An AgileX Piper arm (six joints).
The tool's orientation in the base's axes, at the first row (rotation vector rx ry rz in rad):
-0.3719, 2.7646, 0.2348
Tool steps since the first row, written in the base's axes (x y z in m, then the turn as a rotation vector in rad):
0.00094, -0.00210, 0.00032, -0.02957, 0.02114, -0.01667
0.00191, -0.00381, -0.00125, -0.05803, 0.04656, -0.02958
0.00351, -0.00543, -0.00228, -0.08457, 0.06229, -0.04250
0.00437, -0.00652, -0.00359, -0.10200, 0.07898, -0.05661
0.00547, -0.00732, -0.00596, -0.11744, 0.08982, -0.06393
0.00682, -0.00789, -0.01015, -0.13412, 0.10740, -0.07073
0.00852, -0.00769, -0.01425, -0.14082, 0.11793, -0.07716
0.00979, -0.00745, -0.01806, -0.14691, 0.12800, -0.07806
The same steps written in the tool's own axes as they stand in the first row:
-0.00049, -0.00223, -0.00044, 0.02794, 0.02655, 0.01066
-0.00043, -0.00431, 0.00097, 0.05257, 0.05731, 0.01905
-0.00115, -0.00643, 0.00209, 0.07765, 0.07829, 0.02605
-0.00122, -0.00786, 0.00335, 0.09467, 0.09747, 0.03718
-0.00120, -0.00921, 0.00572, 0.10882, 0.11131, 0.04142
-0.00082, -0.01062, 0.00991, 0.12238, 0.13198, 0.04618
-0.00096, -0.01139, 0.01429, 0.12834, 0.14315, 0.05224
-0.00082, -0.01196, 0.01827, 0.13190, 0.15435, 0.05325

